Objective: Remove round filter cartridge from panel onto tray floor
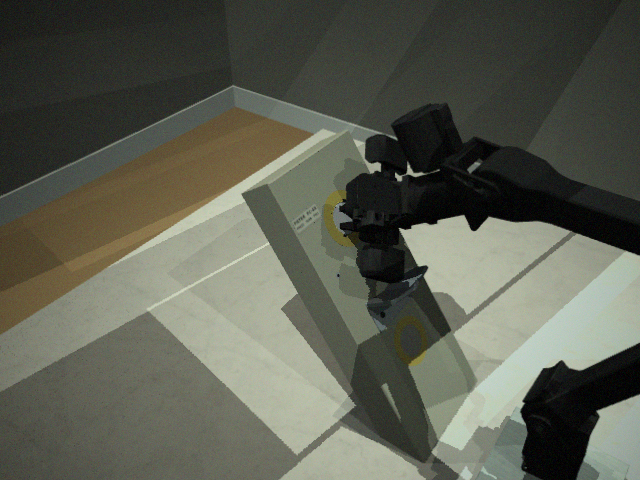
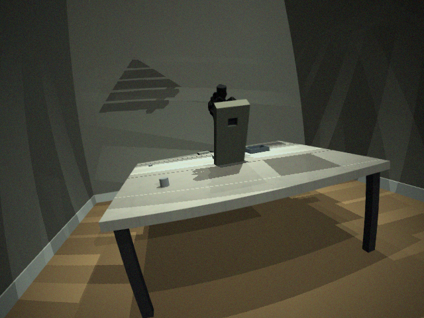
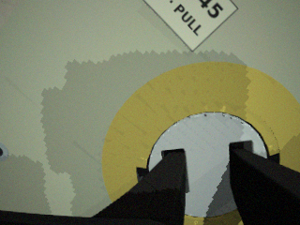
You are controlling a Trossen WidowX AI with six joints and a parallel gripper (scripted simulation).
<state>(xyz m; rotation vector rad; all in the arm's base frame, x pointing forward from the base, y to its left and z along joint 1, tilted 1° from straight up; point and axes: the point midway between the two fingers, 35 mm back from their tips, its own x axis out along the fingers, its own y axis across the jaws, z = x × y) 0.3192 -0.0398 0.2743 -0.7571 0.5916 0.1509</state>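
The round grey filter cartridge is 1 cm below my gripper tip and 1 cm ahead of it. Round my gripper tip: grey bracket (9 cm below, 9 cm behind, 1 cm to the left); then tray (39 cm behind, 32 cm to the left, 27 cm below).
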